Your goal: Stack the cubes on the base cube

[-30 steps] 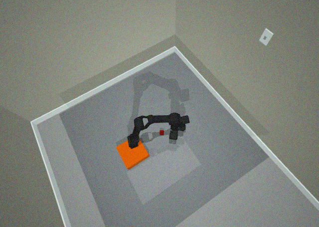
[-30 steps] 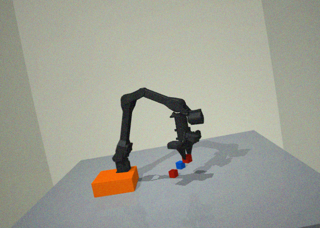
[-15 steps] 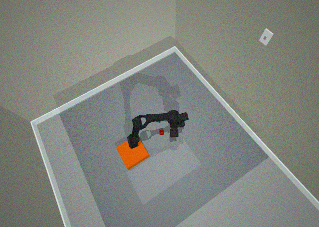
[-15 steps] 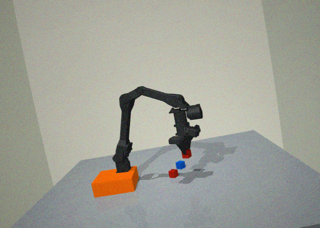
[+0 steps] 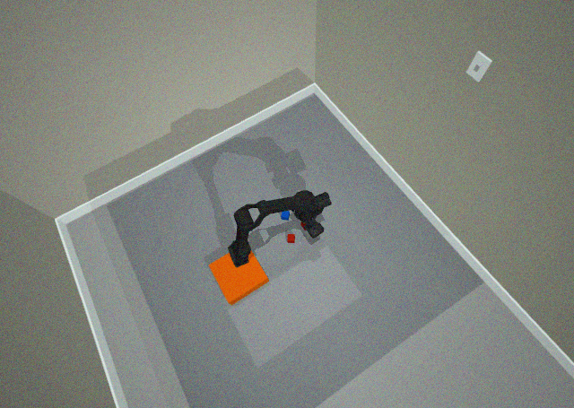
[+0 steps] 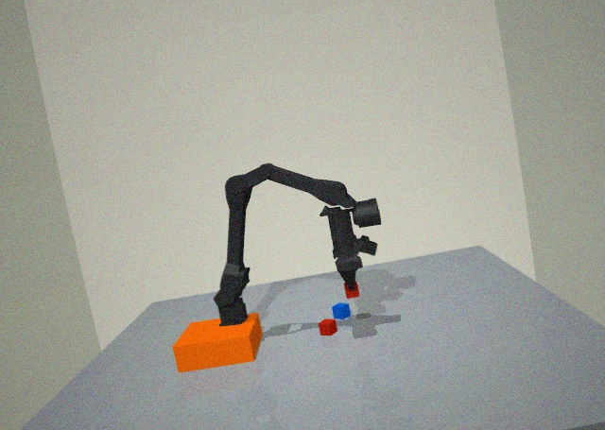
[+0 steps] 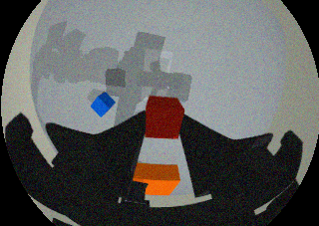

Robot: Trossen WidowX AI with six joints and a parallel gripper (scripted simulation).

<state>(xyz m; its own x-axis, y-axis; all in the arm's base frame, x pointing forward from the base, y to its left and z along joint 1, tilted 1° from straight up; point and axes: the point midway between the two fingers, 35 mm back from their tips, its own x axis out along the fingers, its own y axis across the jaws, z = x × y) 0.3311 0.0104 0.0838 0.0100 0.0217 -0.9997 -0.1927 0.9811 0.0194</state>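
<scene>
Now: the blue cube 120 mm to the left of my gripper tip, 90 mm below it and 60 mm behind it.
</scene>
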